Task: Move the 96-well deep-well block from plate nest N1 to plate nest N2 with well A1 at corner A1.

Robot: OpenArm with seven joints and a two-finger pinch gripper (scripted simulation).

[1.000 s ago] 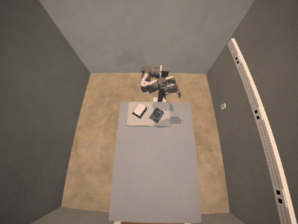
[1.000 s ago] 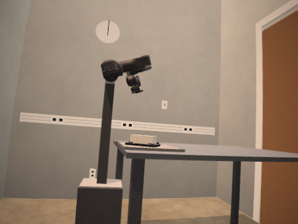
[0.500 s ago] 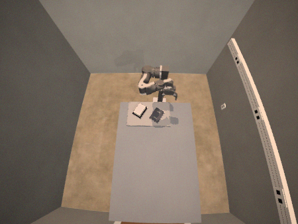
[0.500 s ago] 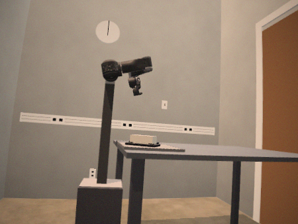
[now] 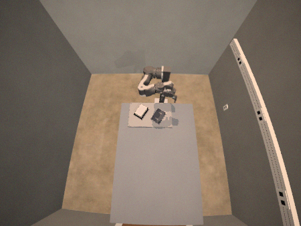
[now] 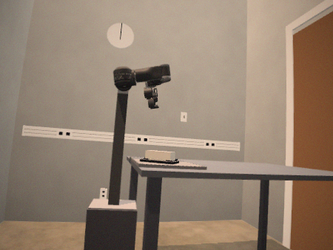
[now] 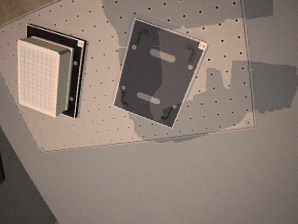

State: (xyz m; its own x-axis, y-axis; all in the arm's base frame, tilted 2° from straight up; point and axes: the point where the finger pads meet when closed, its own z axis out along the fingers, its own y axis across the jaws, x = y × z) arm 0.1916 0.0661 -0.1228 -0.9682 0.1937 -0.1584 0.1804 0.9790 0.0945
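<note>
Now: hand 20 mm short of the white 96-well deep-well block, 270 mm to the left of it and 270 mm above it. Round my hand: plate nest 20 mm ahead, 270 mm to the right, 300 mm below; A1 mark 20 mm behind, 190 mm to the right, 300 mm below.
</note>
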